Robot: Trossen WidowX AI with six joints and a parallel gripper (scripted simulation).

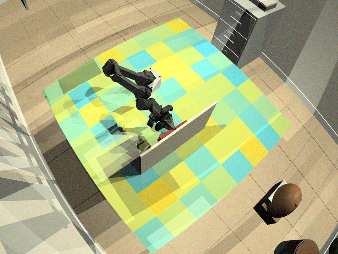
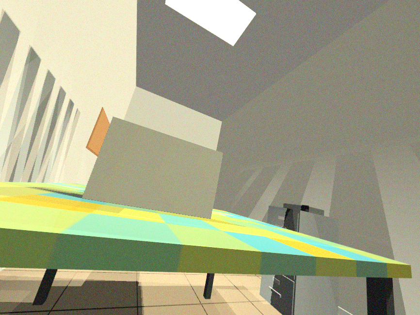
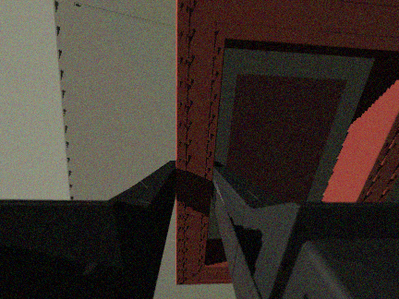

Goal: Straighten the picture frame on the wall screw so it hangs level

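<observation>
The red picture frame lies 50 mm below my gripper tip and 10 mm ahead of it. Also, from my gripper tip: upright wall panel (70 mm below, 20 mm ahead, 10 mm to the left).
</observation>
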